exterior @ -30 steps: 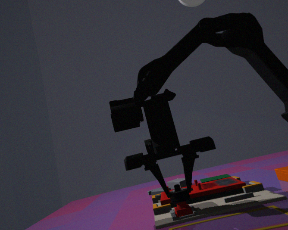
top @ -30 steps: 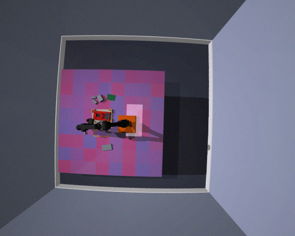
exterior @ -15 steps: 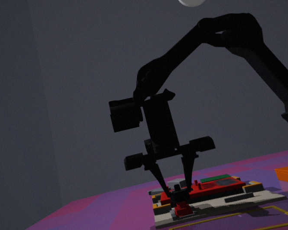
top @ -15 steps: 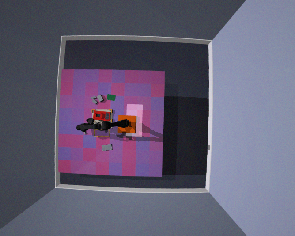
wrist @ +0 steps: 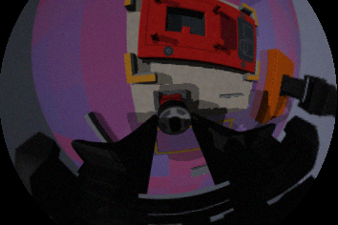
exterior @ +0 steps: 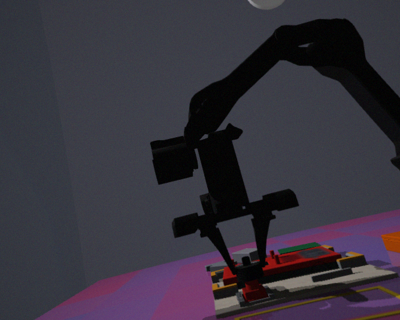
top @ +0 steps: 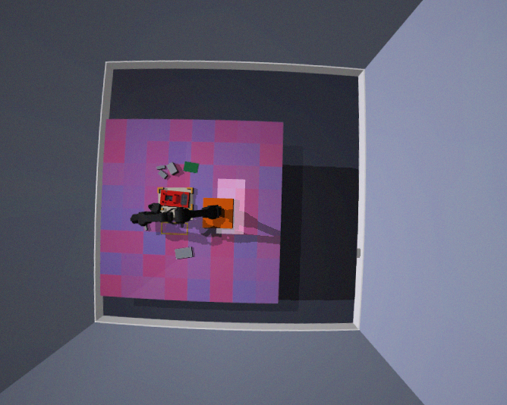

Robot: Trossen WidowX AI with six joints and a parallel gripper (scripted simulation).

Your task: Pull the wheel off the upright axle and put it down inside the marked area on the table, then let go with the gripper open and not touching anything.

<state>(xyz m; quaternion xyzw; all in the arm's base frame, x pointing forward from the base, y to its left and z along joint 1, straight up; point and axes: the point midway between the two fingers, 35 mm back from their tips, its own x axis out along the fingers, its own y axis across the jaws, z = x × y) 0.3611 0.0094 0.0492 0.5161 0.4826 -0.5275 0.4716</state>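
The thin upright axle is 1 cm below my gripper tip. Round my gripper tip: dark wheel: right at my gripper tip; then thin grey bar: 16 cm ahead, 5 cm to the left, 4 cm below; then grey base board: 9 cm to the right, 6 cm behind, 3 cm below.
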